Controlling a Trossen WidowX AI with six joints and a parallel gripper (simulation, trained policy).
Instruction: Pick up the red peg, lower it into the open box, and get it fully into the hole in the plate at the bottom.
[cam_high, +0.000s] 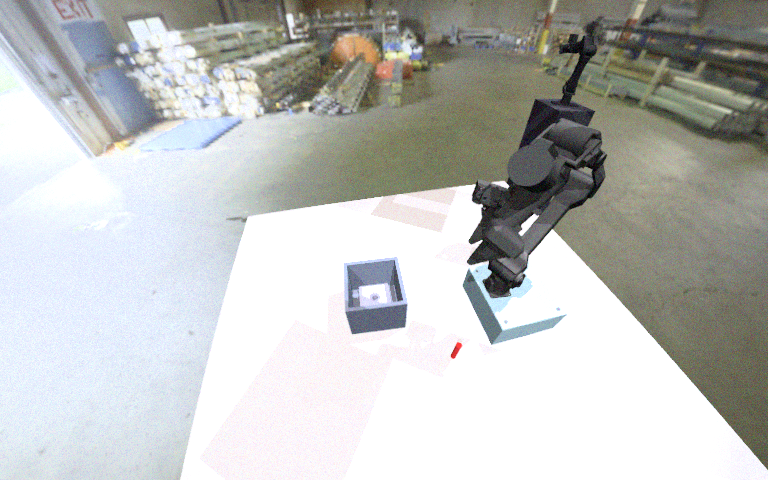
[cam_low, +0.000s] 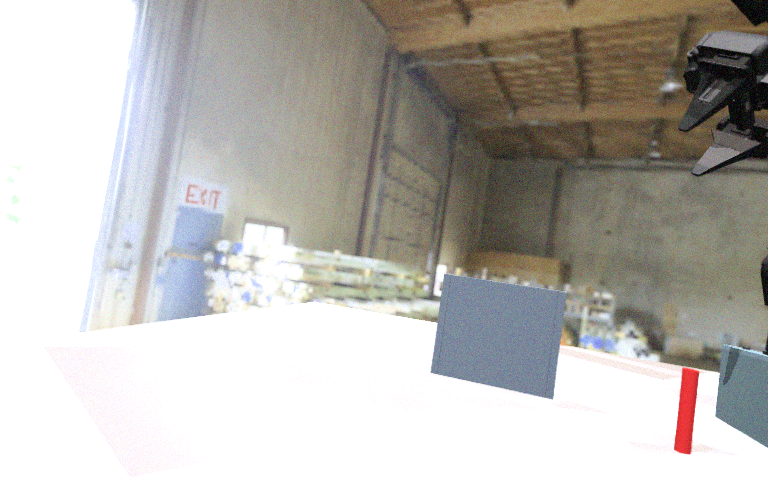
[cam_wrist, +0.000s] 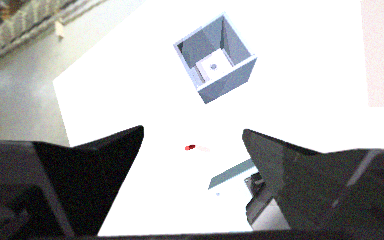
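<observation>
My gripper tip is 90 mm to the right of the red peg and 280 mm above it.
</observation>
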